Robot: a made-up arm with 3 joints. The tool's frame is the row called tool. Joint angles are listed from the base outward. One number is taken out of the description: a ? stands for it. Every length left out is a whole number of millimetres.
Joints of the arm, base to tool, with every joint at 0 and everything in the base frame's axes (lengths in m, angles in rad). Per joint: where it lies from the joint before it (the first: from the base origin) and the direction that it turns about. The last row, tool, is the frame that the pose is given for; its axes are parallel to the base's.
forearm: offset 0.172 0 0.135 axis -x
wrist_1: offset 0 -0.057 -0.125 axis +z
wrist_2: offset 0.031 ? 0 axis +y
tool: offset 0.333 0 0.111
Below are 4 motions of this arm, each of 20 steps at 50 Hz.
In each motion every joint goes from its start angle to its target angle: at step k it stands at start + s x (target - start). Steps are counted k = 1, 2, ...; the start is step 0. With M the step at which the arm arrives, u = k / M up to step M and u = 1 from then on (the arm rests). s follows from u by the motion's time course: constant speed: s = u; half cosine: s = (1 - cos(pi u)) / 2; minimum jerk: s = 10 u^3 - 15 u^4 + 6 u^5.
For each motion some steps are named. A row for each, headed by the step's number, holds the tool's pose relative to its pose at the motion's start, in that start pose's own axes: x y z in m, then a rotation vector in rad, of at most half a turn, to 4 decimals.
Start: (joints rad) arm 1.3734 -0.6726 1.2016
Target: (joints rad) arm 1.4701 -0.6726 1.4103
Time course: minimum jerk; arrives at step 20
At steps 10, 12, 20:
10: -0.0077 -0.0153 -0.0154 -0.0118 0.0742 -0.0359
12: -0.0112 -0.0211 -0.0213 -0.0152 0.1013 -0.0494
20: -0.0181 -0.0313 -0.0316 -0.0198 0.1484 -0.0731

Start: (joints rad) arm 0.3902 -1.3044 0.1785
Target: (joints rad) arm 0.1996 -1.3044 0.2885
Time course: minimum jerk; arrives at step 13
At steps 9, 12, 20:
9: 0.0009 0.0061 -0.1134 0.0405 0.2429 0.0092
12: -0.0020 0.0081 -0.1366 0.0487 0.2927 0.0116
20: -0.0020 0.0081 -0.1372 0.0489 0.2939 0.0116

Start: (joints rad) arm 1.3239 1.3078 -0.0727
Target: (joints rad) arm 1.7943 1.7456 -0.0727
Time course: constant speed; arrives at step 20
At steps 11, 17, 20:
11: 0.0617 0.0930 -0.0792 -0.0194 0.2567 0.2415
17: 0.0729 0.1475 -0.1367 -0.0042 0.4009 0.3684
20: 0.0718 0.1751 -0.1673 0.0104 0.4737 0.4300

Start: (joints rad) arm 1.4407 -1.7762 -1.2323
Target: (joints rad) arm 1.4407 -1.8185 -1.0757
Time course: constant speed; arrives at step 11
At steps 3, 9, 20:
3: 0.0031 -0.0006 -0.0105 -0.0108 0.0427 -0.0041
9: 0.0074 -0.0026 -0.0319 -0.0319 0.1281 -0.0136
20: 0.0082 -0.0036 -0.0391 -0.0387 0.1566 -0.0171

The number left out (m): -0.354
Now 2 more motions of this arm.
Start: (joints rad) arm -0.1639 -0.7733 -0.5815
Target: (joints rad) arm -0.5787 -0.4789 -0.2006
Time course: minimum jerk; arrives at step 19
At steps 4, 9, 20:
4: 0.0032 0.0023 -0.0250 0.0273 0.0443 0.0057
9: 0.0040 0.0336 -0.1689 0.1886 0.2927 0.0489
20: -0.0417 0.1299 -0.3515 0.4283 0.6184 0.1416

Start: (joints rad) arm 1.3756 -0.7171 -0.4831
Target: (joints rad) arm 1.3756 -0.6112 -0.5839
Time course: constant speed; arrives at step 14
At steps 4, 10, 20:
4: 0.0060 0.0082 0.0046 0.0144 -0.0288 0.0266
10: 0.0142 0.0203 0.0116 0.0375 -0.0720 0.0657
20: 0.0190 0.0282 0.0162 0.0539 -0.1007 0.0912

